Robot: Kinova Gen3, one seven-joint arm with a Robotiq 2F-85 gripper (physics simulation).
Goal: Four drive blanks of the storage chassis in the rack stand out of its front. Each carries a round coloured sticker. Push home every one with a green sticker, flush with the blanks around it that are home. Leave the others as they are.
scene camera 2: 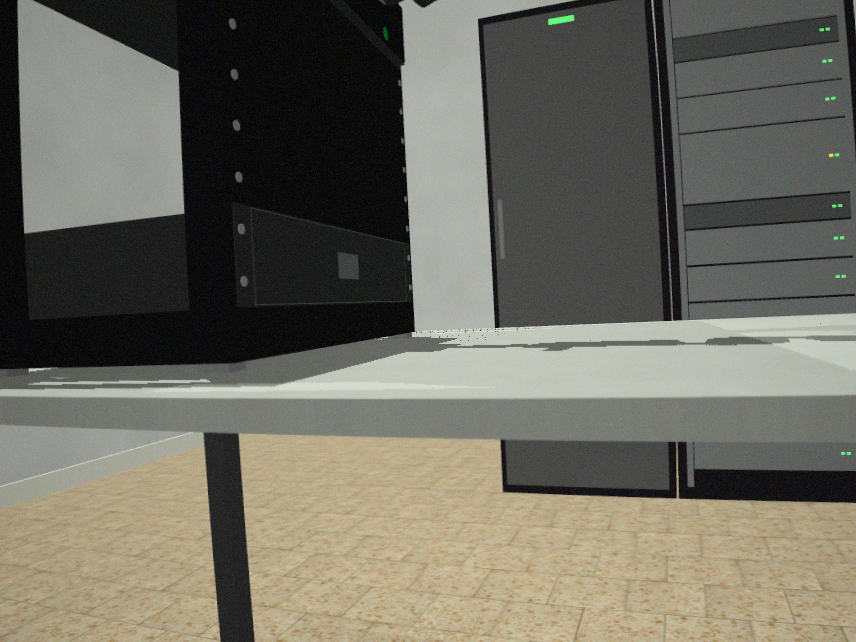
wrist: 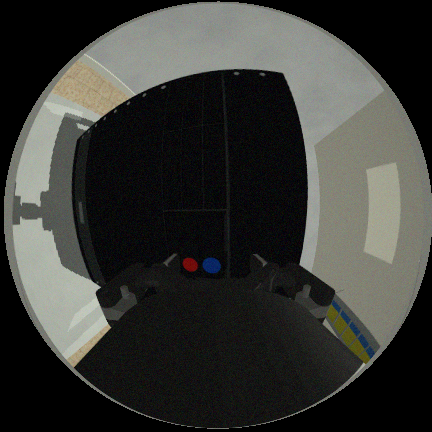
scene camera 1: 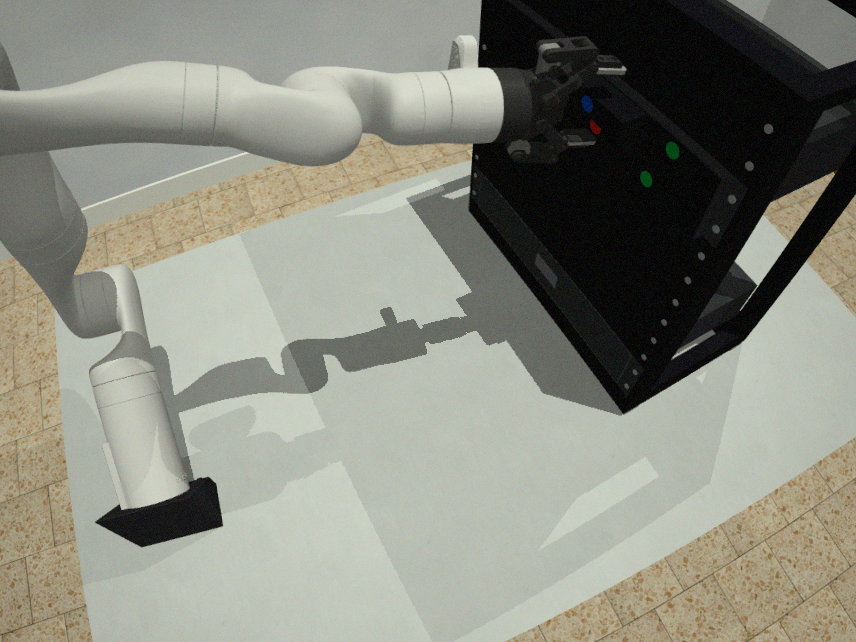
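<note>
The storage chassis is black in the dark rack, and blank edges are hard to make out. Two green stickers show in scene camera 1, an upper green sticker and a lower green sticker, right of the gripper. One green sticker shows at the top of scene camera 2. A blue sticker and a red sticker lie side by side between the fingertips in the wrist view. My gripper is open and empty, facing the chassis front. How far each blank stands out cannot be told.
A lower panel with a grey label sits at the rack's bottom. The rack stands on a pale table. Dark cabinets stand behind it. The arm reaches in from the left.
</note>
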